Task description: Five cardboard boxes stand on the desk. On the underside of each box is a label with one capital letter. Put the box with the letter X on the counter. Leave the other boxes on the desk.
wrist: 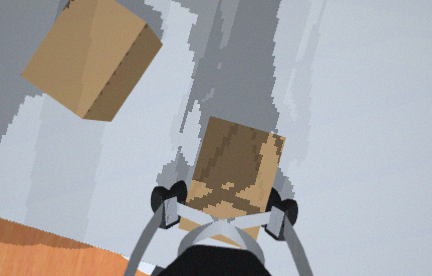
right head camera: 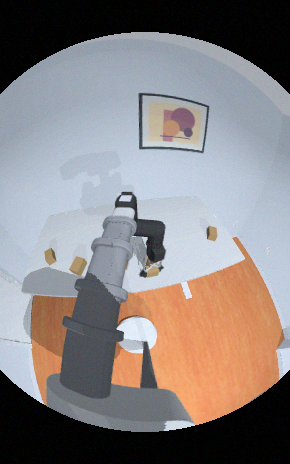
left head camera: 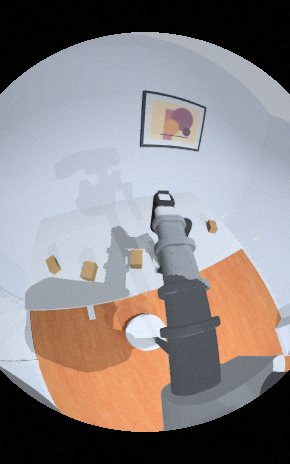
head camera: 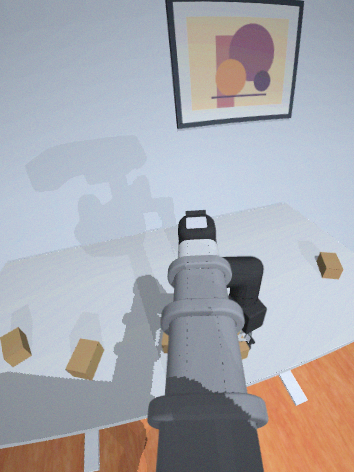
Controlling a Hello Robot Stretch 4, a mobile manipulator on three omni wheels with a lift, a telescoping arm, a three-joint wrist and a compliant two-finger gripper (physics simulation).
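Frame: origin at the robot's base, x down, y back, z left, level; centimetres.
Seen in the pictures: gripper, fingertip midpoint: point(wrist: 223, 199) point(right head camera: 151, 272); robot's base, link origin: point(right head camera: 136, 333) point(left head camera: 145, 331).
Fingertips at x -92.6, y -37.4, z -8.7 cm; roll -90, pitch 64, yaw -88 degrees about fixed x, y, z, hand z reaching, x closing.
Pixels of each thing's top centre, then the offset from my fingertips to it. Level surfaces: height alone.
- desk, surface height: dx +0.3 cm
- cardboard box, top centre: point(wrist: 231, 183) point(head camera: 231, 337) point(right head camera: 150, 263) dx -4.9, dy -2.4, dz +0.7 cm
- second box, top centre: point(wrist: 82, 49) point(head camera: 174, 330) point(left head camera: 136, 256) dx -4.7, dy -5.2, dz +16.0 cm
- wooden floor, surface height: dx +95.3 cm
My gripper point(right head camera: 151, 271) point(wrist: 223, 199) is low over the desk point(head camera: 290, 315) point(right head camera: 200, 260) point(wrist: 360, 150), its finger pads against opposite sides of a cardboard box point(head camera: 244, 351) point(wrist: 230, 160). That box stands on the desk near the front edge. A second box point(head camera: 165, 343) point(left head camera: 136, 259) point(wrist: 90, 60) stands to its left, partly behind the arm in the head view. Two boxes point(head camera: 15, 347) point(head camera: 85, 359) point(left head camera: 53, 264) point(left head camera: 89, 271) stand farther left. Another box point(head camera: 330, 265) point(left head camera: 212, 226) point(right head camera: 212, 233) stands at the far right. The underside labels are hidden. I cannot make out the counter.
The telescoping arm point(head camera: 202, 330) point(left head camera: 172, 255) point(right head camera: 107, 255) reaches across the desk and hides part of it. A framed picture point(head camera: 240, 65) hangs on the wall behind. A white round disc point(left head camera: 145, 331) point(right head camera: 136, 335) shows below the desk's front edge, over the wooden floor point(right head camera: 215, 340).
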